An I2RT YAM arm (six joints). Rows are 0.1 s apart.
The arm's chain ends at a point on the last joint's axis. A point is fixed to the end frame.
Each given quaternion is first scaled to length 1.
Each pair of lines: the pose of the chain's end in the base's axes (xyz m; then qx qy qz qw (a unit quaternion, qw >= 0)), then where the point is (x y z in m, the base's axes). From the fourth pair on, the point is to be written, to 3 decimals.
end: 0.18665 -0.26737 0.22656 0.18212 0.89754 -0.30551 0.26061
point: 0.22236 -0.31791 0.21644
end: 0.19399 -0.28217 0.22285 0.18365 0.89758 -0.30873 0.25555
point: 0.22922 -0.33300 0.21255
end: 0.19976 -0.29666 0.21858 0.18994 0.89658 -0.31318 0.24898
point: 0.23398 -0.34815 0.20812
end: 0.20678 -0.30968 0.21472 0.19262 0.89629 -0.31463 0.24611
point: 0.241 -0.361 0.204
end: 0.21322 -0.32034 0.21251 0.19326 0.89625 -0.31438 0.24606
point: 0.247 -0.372 0.202
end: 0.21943 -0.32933 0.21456 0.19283 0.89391 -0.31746 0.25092
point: 0.253 -0.381 0.205
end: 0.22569 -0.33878 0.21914 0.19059 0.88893 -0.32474 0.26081
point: 0.260 -0.391 0.211
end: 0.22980 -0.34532 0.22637 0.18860 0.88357 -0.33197 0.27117
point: 0.264 -0.397 0.220
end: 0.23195 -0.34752 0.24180 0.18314 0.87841 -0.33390 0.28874
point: 0.268 -0.399 0.237
